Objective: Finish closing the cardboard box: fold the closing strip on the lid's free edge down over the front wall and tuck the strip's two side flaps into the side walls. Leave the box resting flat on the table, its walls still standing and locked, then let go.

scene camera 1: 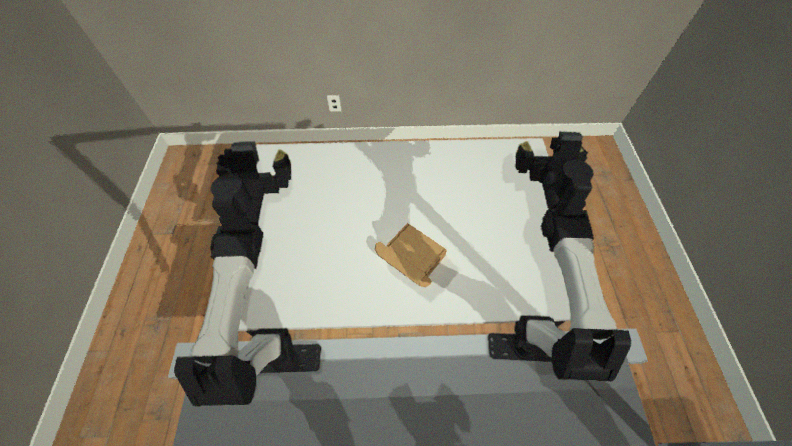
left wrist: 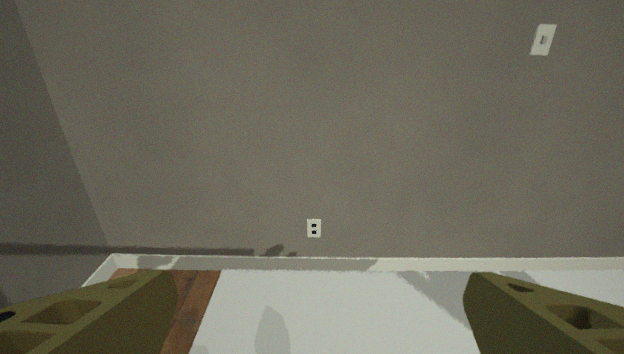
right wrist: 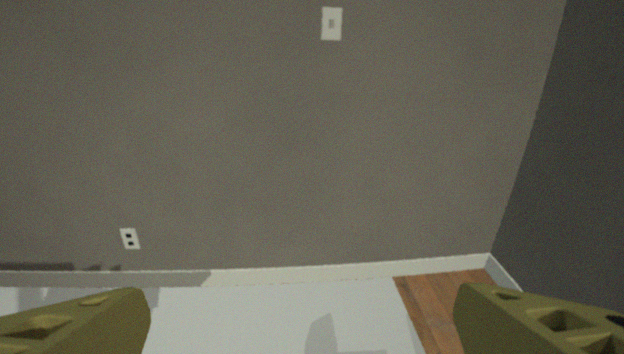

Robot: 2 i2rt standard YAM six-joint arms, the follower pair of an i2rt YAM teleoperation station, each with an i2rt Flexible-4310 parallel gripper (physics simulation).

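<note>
The small brown cardboard box point(scene camera 1: 418, 247) sits on the white table point(scene camera 1: 326, 221), right of the middle in scene camera 1, turned at an angle. Its lid lies over the top. The closing strip point(scene camera 1: 400, 265) sticks out along the box's lower-left edge, with a rounded side flap at each end, one at the upper left point(scene camera 1: 379, 248) and one at the bottom point(scene camera 1: 425, 282). Whether the walls are locked is too small to tell. My left gripper point(scene camera 1: 252, 157) point(left wrist: 319, 285) is open and empty, far up and left of the box. My right gripper point(scene camera 1: 554, 150) point(right wrist: 301, 304) is open and empty, up and right of it.
A grey wall point(scene camera 1: 443, 66) with a white baseboard point(scene camera 1: 498, 131) stands behind the table. Wood floor point(scene camera 1: 637, 221) shows at both sides. The grey mounting bench point(scene camera 1: 404, 347) runs along the table's near edge. Arm shadows cross the table around the box.
</note>
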